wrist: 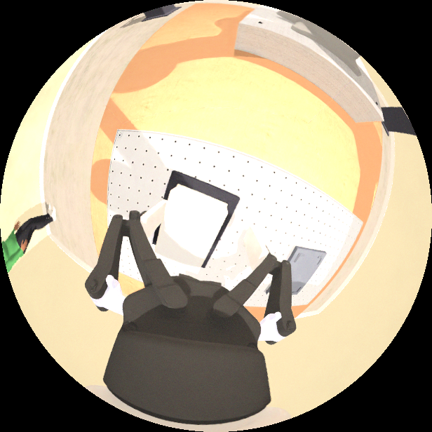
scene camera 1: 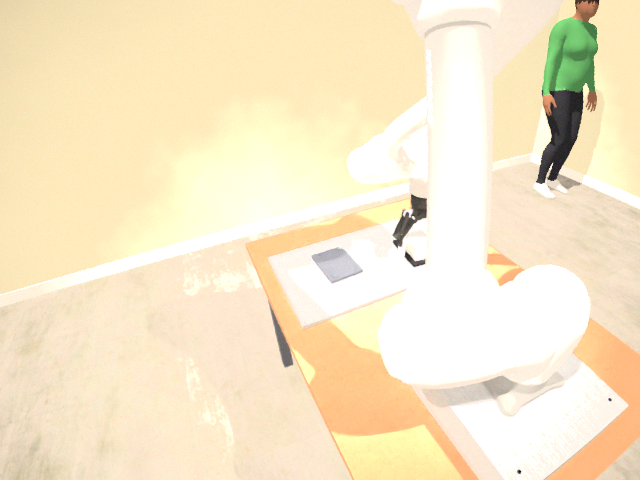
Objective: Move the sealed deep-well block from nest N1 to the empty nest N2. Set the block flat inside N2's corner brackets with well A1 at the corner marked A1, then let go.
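Frame: origin at the arm's base, x back, y right, z up, level; centimetres.
Where they show: gripper, fingertip midpoint: (scene camera 1: 417,248).
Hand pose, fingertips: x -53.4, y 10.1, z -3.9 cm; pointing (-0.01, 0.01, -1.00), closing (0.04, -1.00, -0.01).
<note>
After its pixels a point has its place.
The white block (scene camera 1: 416,249) @(x -51.7, y 8.4, z -2.9 cm) (wrist: 192,220) sits in a dark nest (scene camera 1: 415,261) @(x -50.3, y 7.5, z -6.8 cm) (wrist: 206,186), taken as N1. The block looks overexposed, so its A1 mark cannot be read. A flat grey nest plate (scene camera 1: 337,264) @(x -60.5, y -17.3, z -6.8 cm) (wrist: 307,265), taken as N2, bears no block. My gripper (scene camera 1: 412,242) @(x -53.4, y 10.1, z -3.9 cm) (wrist: 206,221) is open and empty, pointing down over the block's area. In the wrist view one fingertip is left of the block and the other right of it, toward the grey plate. The arm hides the other finger and part of the block in the scene view.
Both nests are on a white perforated board (scene camera 1: 315,307) @(x -45.3, y -30.9, z -8.0 cm) (wrist: 280,192) on the orange table (scene camera 1: 351,382) @(x -18.0, y -31.3, z -9.3 cm) (wrist: 220,95). The arm's mounting plate (scene camera 1: 584,413) @(x 16.0, y 7.5, z -1.5 cm) (wrist: 305,65) is at the other end of the table. A person in green (scene camera 1: 571,56) (wrist: 11,250) stands beyond the table.
</note>
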